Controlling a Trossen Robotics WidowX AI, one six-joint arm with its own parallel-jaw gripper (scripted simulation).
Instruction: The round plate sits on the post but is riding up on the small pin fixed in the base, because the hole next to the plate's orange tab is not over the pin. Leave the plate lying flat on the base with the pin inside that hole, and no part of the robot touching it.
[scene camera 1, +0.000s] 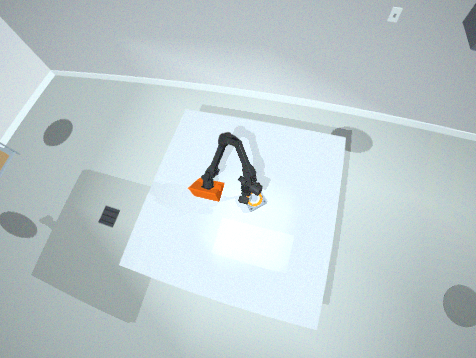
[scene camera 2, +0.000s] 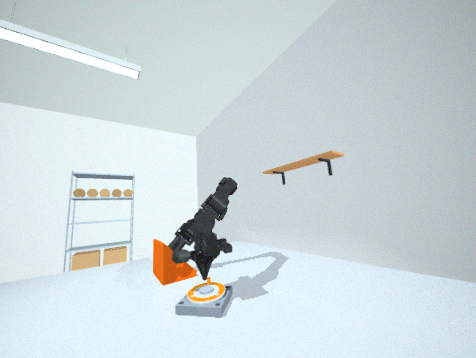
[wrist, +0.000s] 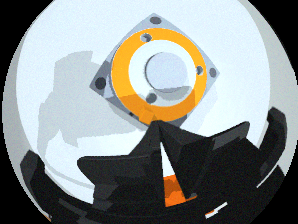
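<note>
Shut and holding nothing, that is the state of my gripper (scene camera 2: 204, 280). I can see the same gripper (wrist: 156, 124) from the wrist too.
</note>
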